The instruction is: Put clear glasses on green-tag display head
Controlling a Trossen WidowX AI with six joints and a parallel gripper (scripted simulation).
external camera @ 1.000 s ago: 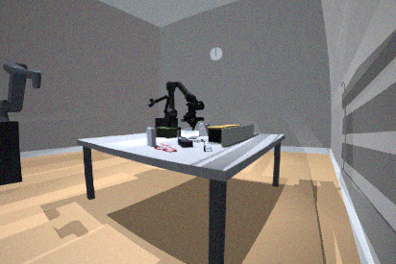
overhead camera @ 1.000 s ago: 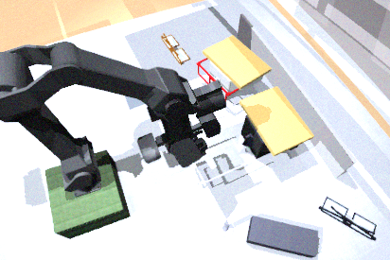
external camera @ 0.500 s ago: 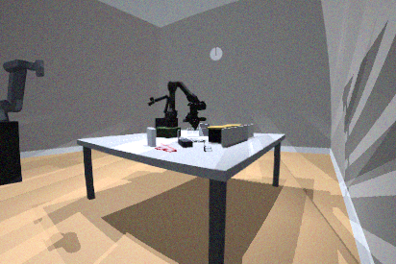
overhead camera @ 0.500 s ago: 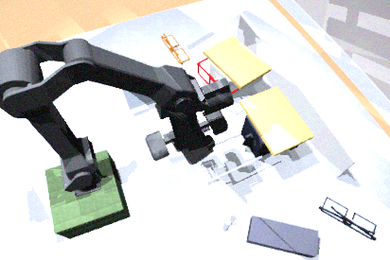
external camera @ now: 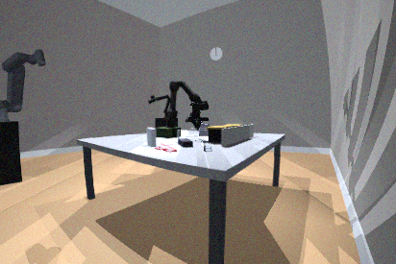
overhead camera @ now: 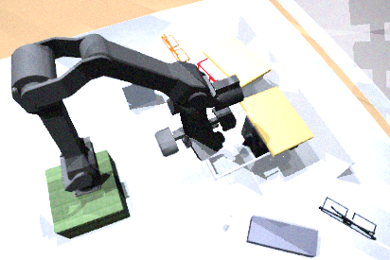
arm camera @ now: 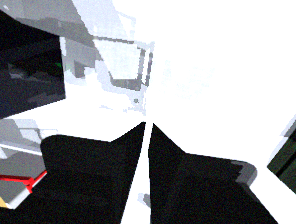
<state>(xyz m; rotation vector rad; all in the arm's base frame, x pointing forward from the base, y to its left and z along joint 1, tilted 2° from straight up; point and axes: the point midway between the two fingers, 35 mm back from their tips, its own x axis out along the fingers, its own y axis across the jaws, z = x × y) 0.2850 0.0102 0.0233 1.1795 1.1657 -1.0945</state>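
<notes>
Right now my gripper tip is 180 mm short of the dark head, 20 mm to the left of it and 10 mm above it.
</notes>
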